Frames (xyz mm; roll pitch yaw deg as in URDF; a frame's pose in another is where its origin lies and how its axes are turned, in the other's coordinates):
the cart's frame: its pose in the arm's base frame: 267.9 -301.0 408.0 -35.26 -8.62 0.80
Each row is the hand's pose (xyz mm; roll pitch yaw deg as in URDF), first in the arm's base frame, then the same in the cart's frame.
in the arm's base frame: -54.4 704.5 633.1 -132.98 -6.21 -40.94
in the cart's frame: -271.0 669.5 802.5 -110.74 22.68 -35.67
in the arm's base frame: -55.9 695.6 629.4 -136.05 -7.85 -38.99
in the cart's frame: -273.2 664.2 794.5 -113.11 20.42 -34.42
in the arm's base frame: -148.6 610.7 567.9 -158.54 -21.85 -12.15
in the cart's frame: -375.2 622.9 708.1 -126.10 -4.00 -17.74
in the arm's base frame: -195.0 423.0 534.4 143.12 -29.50 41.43
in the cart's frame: -428.7 485.1 579.1 -174.29 -40.08 18.19
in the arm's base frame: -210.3 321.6 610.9 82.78 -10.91 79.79
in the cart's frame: -433.7 357.4 584.5 101.25 -43.34 72.91
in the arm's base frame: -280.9 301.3 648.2 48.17 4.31 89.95
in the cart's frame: -498.2 314.2 612.1 56.94 -30.87 89.78
